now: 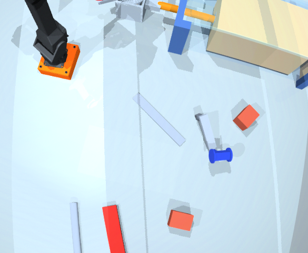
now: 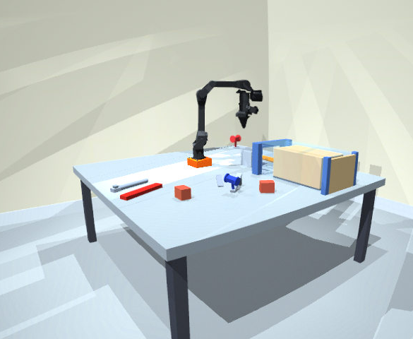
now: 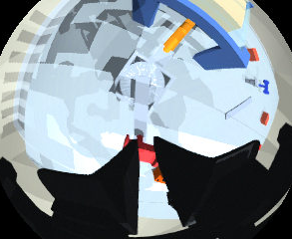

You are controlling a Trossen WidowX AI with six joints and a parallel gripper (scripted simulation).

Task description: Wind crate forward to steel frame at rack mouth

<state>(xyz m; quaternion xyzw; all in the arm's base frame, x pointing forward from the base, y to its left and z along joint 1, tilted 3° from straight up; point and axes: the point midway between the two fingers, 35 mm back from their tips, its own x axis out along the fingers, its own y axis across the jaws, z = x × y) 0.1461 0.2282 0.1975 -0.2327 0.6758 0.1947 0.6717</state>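
The red knob lies 8 cm below my gripper tip, 5 cm behind it and 2 cm to the right of it. The rest, counted from my gripper tip: round winch 18 cm below, 3 cm ahead, 1 cm to the left; grey crank handle 11 cm below, 1 cm to the right, 1 cm behind; blue steel frame 20 cm ahead, 11 cm below, 1 cm to the left.
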